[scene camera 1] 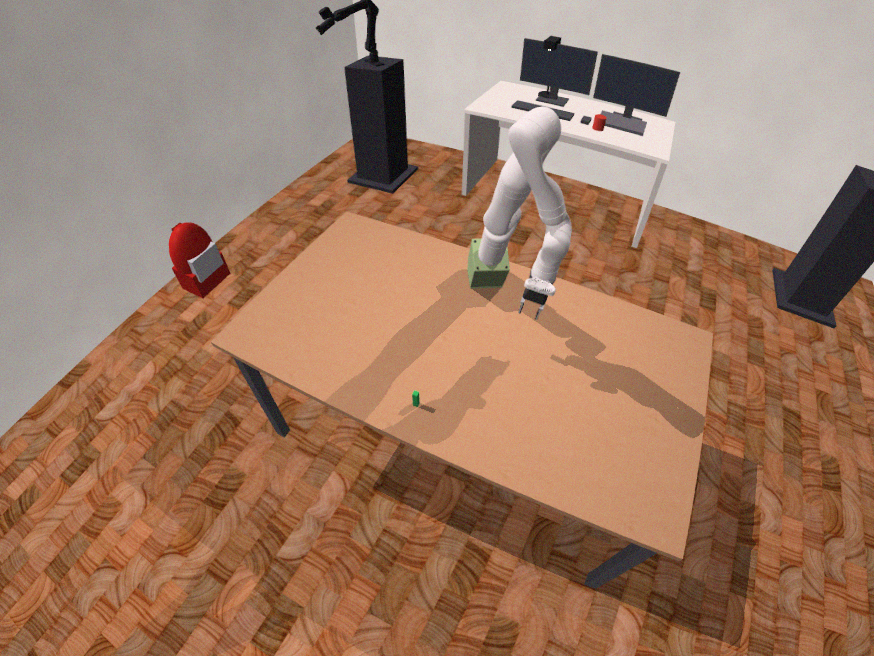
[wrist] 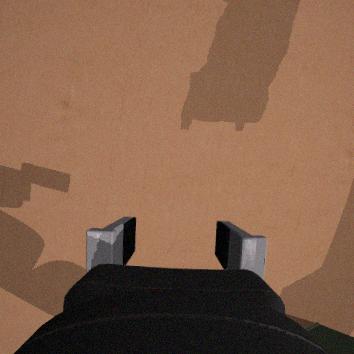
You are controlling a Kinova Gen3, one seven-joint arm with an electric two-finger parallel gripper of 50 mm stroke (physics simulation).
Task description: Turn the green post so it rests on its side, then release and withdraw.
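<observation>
The small green post [scene camera 1: 415,398] stands upright on the tan table [scene camera 1: 303,303] near its front edge, left of the middle in the scene view, with a short shadow to its right. It does not show in the wrist view. My gripper [scene camera 1: 530,313] [wrist: 175,236] is open and empty, with its fingers pointing down above the rear part of the table. It is far from the post, behind it and to the right in the scene view.
The arm's green base block [scene camera 1: 488,274] stands at the table's back edge, left of the gripper. Behind the table is a white desk [scene camera 1: 487,103] with two monitors and a red cup [scene camera 1: 599,122]. Arm shadows cross the table.
</observation>
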